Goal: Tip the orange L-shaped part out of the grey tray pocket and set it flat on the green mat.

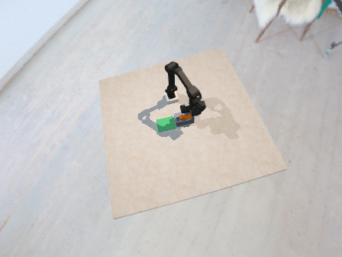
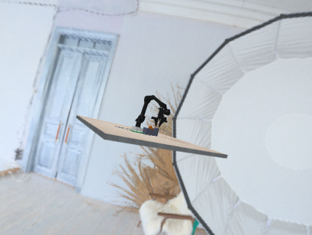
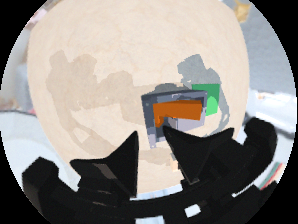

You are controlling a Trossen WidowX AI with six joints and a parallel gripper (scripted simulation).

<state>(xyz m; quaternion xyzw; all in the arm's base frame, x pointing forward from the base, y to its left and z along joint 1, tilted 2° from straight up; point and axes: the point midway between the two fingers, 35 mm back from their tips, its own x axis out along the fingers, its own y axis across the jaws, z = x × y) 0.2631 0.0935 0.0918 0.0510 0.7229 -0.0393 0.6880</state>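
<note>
Now: the orange L-shaped part 1 cm behind my gripper tip, 5 cm to the right of it and 6 cm below it. From my gripper tip the other things lie so: green mat 3 cm behind, 22 cm to the right, 11 cm below.
</note>
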